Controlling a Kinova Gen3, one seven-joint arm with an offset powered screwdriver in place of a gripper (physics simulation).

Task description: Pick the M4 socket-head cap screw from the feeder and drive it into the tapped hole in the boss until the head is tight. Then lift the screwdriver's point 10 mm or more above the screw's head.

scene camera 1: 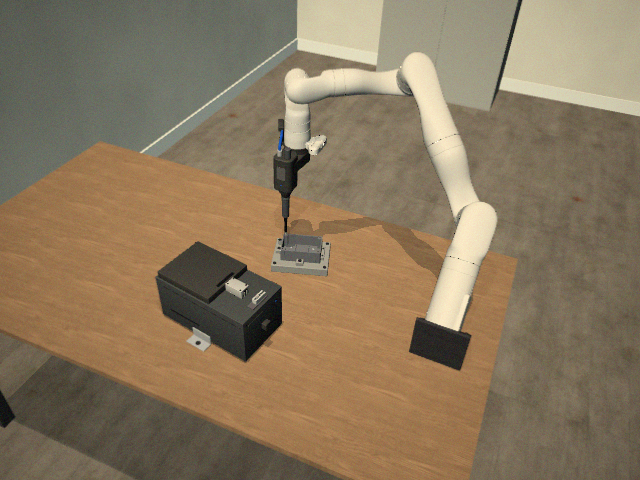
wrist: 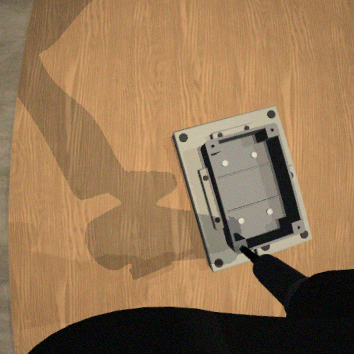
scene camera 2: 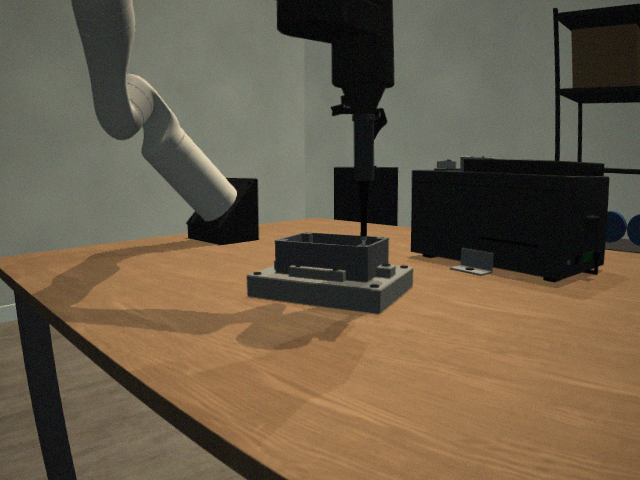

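My screwdriver (scene camera 1: 285,230) (scene camera 2: 363,232) (wrist: 245,249) points straight down at one corner of the grey open-topped housing (scene camera 1: 300,255) (scene camera 2: 320,256) (wrist: 247,185). The small bright M4 screw (scene camera 2: 363,240) stands upright directly under the bit, at the corner boss (wrist: 239,244), in scene camera 2. Its head meets the bit's point and a short length shows below the head. The tapped hole is hidden under the bit. The dark feeder box (scene camera 1: 217,299) (scene camera 2: 506,217) stands apart from the housing.
The housing sits on a light grey base plate (scene camera 1: 279,267) (scene camera 2: 310,291) (wrist: 192,185) on the wooden table (scene camera 1: 336,361) (scene camera 2: 465,387) (wrist: 135,75). A metal angle bracket (scene camera 1: 199,339) (scene camera 2: 476,260) is at the feeder's foot. The arm's dark mount (scene camera 1: 439,344) (scene camera 2: 242,211) stands on the table.
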